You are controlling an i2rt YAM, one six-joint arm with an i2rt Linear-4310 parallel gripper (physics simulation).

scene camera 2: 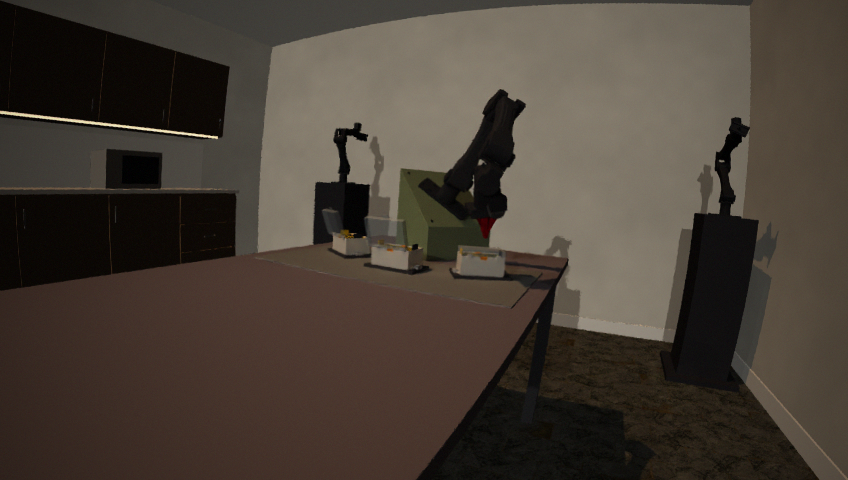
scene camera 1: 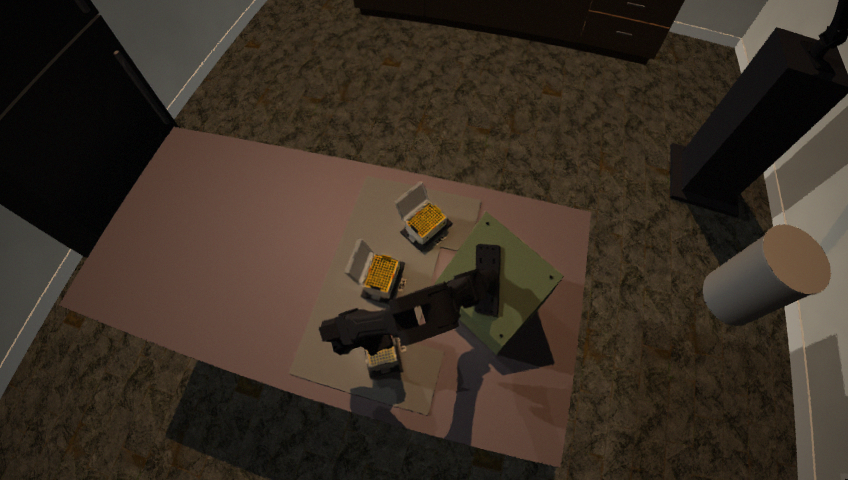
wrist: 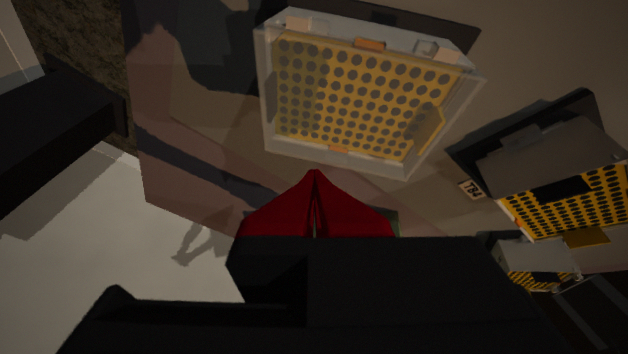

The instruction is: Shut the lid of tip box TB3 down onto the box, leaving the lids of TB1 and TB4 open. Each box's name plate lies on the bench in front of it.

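Frame: origin at the arm's base, x ahead, y left, z up, level; metres.
Where they show: gripper, between the fingertips: (scene camera 2: 485,237) (scene camera 1: 388,344) (wrist: 314,177); arm's base, origin of its link: (scene camera 2: 443,199) (scene camera 1: 488,279).
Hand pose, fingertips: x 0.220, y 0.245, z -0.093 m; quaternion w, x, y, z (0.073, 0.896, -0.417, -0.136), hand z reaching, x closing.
Observation:
Each offset is from my fingertips to the top centre of the thing. "spot": to the spot under its first point. Level surfaces: height alone.
The tip box nearest my gripper (scene camera 1: 381,361) (scene camera 2: 480,264) (wrist: 314,177), white with a yellow rack, has its clear lid lying down over it; its name plate @(spot: dx -0.030, dy -0.018, dz -0.101 m) (scene camera 1: 402,349) is too small to read. The middle box @(dx +0.099, dy -0.220, dz -0.038 m) (scene camera 1: 382,273) (scene camera 2: 396,258) (wrist: 542,157), by the TB4 plate @(spot: dx +0.043, dy -0.220, dz -0.102 m) (wrist: 471,189), has its lid @(spot: dx +0.183, dy -0.219, dz -0.003 m) (scene camera 1: 358,261) (scene camera 2: 385,230) standing open. The far box @(dx +0.023, dy -0.447, dz -0.038 m) (scene camera 1: 426,223) (scene camera 2: 350,245) (wrist: 537,256) also has its lid (scene camera 1: 412,201) (scene camera 2: 332,221) open; its plate is unreadable. My gripper (scene camera 2: 485,236) (wrist: 314,177) is shut and empty, its red tips a little above the nearest box and apart from it; the arm hides them in scene camera 1.
The arm's base sits on a green sloped stand (scene camera 1: 523,279) (scene camera 2: 455,240) behind the boxes. The boxes stand on a grey-beige mat (scene camera 1: 333,333) (scene camera 2: 476,289) on the pink bench @(dz -0.107 m) (scene camera 1: 226,237) (scene camera 2: 249,356). The nearest box is close to the bench's side edge.

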